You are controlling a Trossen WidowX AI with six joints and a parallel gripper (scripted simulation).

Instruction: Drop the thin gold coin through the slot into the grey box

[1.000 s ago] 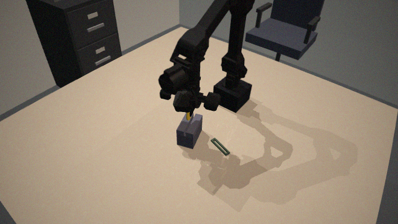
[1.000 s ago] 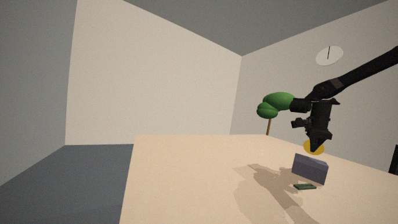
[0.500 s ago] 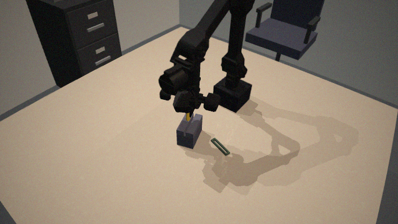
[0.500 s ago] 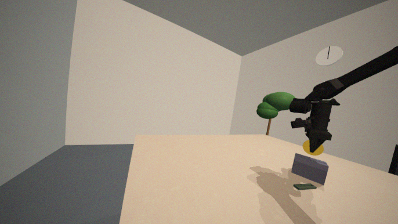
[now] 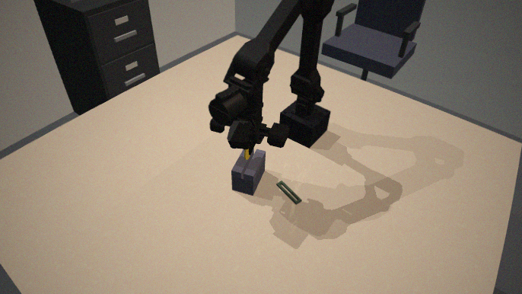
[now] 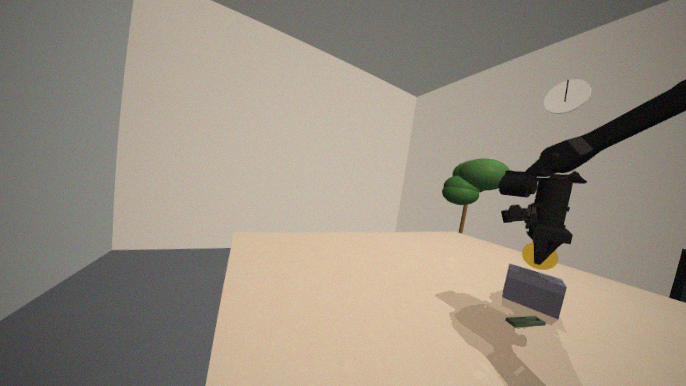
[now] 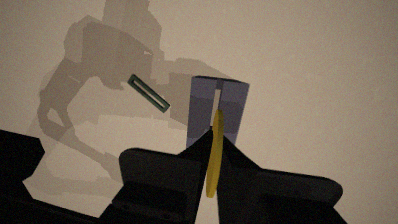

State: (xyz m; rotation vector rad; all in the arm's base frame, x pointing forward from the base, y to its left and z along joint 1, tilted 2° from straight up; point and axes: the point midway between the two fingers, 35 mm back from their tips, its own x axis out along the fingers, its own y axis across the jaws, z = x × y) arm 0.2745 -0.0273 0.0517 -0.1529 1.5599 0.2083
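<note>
The gold coin lies 2 cm above my gripper tip.
</note>
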